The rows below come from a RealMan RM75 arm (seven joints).
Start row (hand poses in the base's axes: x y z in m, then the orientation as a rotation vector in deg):
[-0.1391 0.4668 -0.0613 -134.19 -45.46 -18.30]
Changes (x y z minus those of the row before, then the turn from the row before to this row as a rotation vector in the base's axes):
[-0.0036 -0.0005 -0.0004 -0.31 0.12 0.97]
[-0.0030 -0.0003 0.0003 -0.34 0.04 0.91]
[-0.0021 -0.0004 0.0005 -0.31 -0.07 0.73]
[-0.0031 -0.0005 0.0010 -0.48 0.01 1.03]
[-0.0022 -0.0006 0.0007 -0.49 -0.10 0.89]
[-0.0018 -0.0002 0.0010 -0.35 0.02 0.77]
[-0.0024 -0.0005 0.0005 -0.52 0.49 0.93]
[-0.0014 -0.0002 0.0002 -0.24 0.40 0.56]
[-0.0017 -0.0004 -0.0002 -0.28 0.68 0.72]
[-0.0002 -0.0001 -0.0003 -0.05 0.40 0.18]
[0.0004 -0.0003 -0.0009 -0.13 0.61 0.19]
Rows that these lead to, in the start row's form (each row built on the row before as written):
[-0.1427 0.4663 -0.0617 -134.02 -46.62 -17.64]
[-0.1457 0.4660 -0.0614 -133.90 -47.76 -17.09]
[-0.1478 0.4656 -0.0609 -133.83 -48.73 -16.75]
[-0.1509 0.4651 -0.0599 -133.76 -50.06 -16.13]
[-0.1531 0.4645 -0.0592 -133.77 -51.29 -15.69]
[-0.1549 0.4643 -0.0582 -133.70 -52.28 -15.21]
[-0.1573 0.4638 -0.0577 -133.66 -53.28 -14.04]
[-0.1587 0.4636 -0.0575 -133.55 -53.80 -13.24]
[-0.1604 0.4632 -0.0577 -133.37 -54.38 -12.02]
[-0.1606 0.4631 -0.0580 -133.28 -54.41 -11.45]
[-0.1602 0.4628 -0.0589 -133.23 -54.37 -10.60]

